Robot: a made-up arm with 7 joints. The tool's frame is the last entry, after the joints.
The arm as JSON. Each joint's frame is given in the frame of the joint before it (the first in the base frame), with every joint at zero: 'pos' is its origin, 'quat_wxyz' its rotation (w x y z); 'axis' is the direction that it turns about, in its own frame. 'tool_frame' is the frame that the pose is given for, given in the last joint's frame.
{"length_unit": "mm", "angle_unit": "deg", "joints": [
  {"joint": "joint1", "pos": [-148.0, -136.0, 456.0], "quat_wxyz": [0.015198, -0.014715, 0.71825, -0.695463], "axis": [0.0, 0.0, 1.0]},
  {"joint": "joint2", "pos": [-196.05, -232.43, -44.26], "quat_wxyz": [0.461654, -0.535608, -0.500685, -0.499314], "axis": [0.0, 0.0, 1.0]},
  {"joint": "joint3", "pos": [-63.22, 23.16, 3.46], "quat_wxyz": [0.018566, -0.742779, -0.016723, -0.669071], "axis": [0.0, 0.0, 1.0]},
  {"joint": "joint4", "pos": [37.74, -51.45, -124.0], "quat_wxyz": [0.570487, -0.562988, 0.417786, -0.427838], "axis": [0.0, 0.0, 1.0]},
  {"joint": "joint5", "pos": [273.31, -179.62, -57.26], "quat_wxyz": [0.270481, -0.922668, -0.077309, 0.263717], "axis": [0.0, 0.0, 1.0]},
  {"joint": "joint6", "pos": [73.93, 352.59, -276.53], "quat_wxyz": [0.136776, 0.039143, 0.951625, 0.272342], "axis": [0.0, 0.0, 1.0]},
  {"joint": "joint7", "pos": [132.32, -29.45, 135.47], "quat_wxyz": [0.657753, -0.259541, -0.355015, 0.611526], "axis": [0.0, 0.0, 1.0]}
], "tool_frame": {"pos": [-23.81, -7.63, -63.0], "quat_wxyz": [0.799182, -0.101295, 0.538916, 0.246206]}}
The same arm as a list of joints. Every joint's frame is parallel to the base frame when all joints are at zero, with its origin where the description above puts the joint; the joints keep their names.
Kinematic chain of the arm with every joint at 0, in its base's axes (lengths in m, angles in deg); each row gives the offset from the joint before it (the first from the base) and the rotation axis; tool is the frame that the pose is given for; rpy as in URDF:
joint1: xyz -0.148 -0.136 0.456 axis 0.042299 -0.998586 -0.0322
joint2: xyz 0.194 0.045 0.234 axis -0.075699 0.103999 -0.991692
joint3: xyz -0.026 0.062 0.005 axis -y
joint4: xyz -0.054 0.124 -0.034 axis 0.2162 -0.017 -0.976201
joint5: xyz -0.279 -0.18 0 axis 0.360899 0.473099 0.803698
joint6: xyz -0.209 -0.403 -0.013 axis -0.613207 -0.726508 -0.310103
joint7: xyz 0.018 -0.153 -0.114 axis -x
tool: xyz 0.063 0.007 -0.024 rpy 4 -23.95 4.33

